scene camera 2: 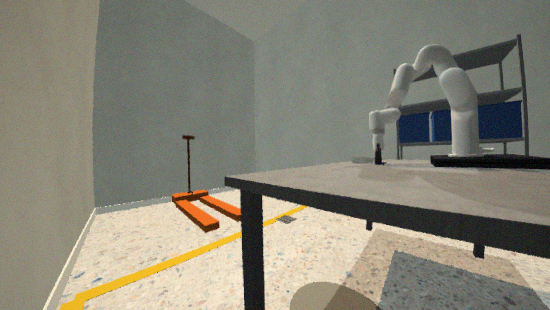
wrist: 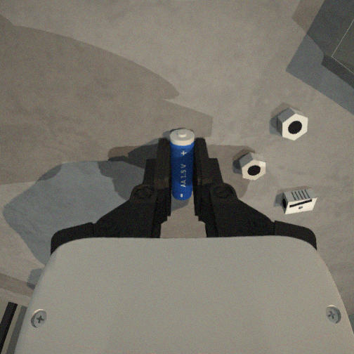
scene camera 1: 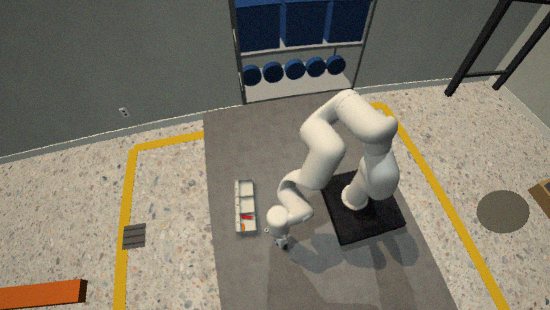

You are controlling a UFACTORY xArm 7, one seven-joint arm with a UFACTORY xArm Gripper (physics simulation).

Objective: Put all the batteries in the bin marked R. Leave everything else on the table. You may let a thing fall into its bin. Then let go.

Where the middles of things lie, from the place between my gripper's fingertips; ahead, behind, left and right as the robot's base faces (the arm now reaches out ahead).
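Labels:
Looking at the pale three-compartment bin tray [scene camera 1: 244,194], I see my gripper 90 mm short of it and 200 mm to the left of it, and also 20 mm below it. There is a small white slotted block [wrist: 292,201] as well, which is 30 mm behind my hand, 100 mm to the right of it and 10 mm above it.

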